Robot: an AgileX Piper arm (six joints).
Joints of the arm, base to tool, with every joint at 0 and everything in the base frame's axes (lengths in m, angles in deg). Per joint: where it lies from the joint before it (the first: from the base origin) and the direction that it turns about. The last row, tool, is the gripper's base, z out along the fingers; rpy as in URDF.
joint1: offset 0 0 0.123 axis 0 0 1
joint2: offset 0 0 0 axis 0 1 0
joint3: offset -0.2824 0 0.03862 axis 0 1 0
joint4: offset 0.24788 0 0.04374 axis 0.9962 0 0.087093
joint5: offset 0 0 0 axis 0 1 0
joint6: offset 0.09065 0 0.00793 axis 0.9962 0 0.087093
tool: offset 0 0 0 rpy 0 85 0
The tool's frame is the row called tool.
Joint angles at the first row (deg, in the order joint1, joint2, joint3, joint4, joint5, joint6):
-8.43, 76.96, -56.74, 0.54, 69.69, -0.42
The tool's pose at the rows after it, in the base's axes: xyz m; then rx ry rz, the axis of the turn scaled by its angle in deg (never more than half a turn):
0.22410, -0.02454, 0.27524, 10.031, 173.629, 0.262
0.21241, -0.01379, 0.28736, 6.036, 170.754, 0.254
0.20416, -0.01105, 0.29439, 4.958, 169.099, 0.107
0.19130, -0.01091, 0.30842, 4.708, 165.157, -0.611
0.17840, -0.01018, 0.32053, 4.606, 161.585, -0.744
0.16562, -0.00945, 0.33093, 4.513, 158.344, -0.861
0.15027, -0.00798, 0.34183, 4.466, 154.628, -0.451
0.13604, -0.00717, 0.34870, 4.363, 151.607, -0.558
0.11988, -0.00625, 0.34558, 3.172, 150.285, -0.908
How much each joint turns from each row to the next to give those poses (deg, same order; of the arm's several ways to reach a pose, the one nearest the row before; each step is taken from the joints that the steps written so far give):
1.98, -1.32, 0.35, 0.00, 0.00, 0.42
2.53, -3.93, 0.63, -0.04, 0.23, 0.00
0.66, -2.42, 0.36, -0.11, 0.37, 0.00
0.00, -4.07, 0.00, -0.39, 0.11, 0.00
-0.01, -3.78, 0.00, 0.00, 0.20, 0.00
0.00, -3.50, 0.00, 0.00, 0.26, 0.00
0.01, -4.02, 0.00, 0.39, 0.31, 0.00
0.00, -3.57, 0.39, 0.00, 0.16, 0.00
-0.01, -3.92, 2.35, 0.00, 0.22, -0.87

